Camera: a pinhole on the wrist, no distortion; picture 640 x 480 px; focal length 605.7 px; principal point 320.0 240.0 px. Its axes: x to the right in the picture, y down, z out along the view. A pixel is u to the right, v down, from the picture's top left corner.
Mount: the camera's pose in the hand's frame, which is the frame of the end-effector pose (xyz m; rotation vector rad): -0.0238 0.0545 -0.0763 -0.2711 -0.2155 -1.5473
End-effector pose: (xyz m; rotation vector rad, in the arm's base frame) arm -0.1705 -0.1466 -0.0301 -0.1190 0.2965 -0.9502
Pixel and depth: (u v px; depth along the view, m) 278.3 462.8 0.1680
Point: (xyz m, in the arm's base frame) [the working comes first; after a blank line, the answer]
In the camera's frame: -0.0116 0.0618 0.1680

-0.0318 -0.1165 0.0086
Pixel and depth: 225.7 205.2 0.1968
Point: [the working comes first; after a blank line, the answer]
In the camera's frame: -0.0306 -0.0113 0.1968

-0.0430 -0.0428 0.0399
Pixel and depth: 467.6 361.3 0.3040
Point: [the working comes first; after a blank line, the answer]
In the camera's frame: 0.0741 0.0609 0.3040

-0.0136 -0.1482 0.1651
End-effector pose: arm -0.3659 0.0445 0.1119 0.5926 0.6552 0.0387
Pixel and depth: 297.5 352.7 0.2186
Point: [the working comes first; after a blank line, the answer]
In the camera's frame: -0.0081 0.0407 0.2186

-0.2530 0.0928 0.2480
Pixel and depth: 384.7 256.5 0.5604
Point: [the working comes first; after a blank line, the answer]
In the camera's frame: 0.0599 0.0153 0.5604

-0.0550 -0.0526 0.4964
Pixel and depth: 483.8 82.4 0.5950
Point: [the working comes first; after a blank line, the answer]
In the camera's frame: 0.1609 -0.1548 0.5950

-0.1604 -0.1962 0.5891
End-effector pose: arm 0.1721 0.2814 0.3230 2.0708 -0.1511 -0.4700
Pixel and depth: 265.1 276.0 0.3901
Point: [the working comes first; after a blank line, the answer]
In the camera's frame: -0.0354 0.0232 0.3901

0.0898 -0.0573 0.3671
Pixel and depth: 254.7 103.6 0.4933
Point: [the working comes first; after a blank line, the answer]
In the camera's frame: -0.0532 -0.1111 0.4933

-0.0644 -0.1222 0.3985
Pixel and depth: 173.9 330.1 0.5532
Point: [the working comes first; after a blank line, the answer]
In the camera's frame: -0.1334 0.0823 0.5532

0.1116 -0.2493 0.4160
